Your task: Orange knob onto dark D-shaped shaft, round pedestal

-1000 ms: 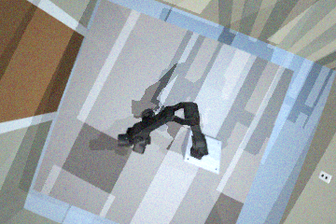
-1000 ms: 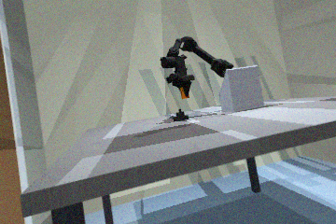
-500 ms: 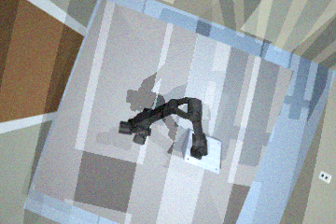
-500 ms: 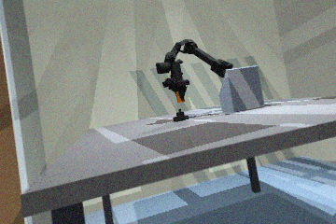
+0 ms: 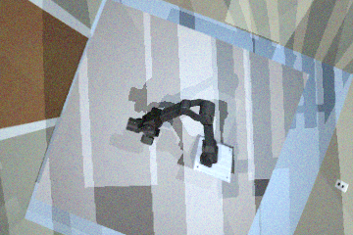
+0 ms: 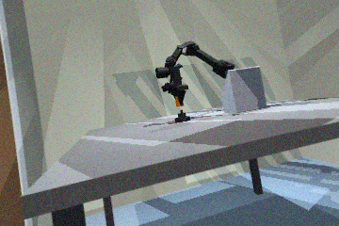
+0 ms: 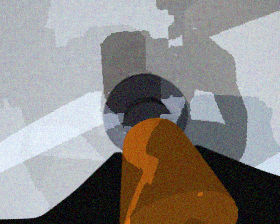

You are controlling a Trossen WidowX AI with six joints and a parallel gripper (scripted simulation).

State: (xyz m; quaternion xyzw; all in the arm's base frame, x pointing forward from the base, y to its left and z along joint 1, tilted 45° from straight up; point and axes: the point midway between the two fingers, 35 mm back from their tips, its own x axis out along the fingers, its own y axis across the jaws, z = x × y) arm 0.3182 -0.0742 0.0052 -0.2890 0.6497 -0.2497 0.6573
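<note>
My gripper tip is 6 cm above the dark round pedestal. From my gripper tip the other things lie so: orange knob (2 cm above).
</note>
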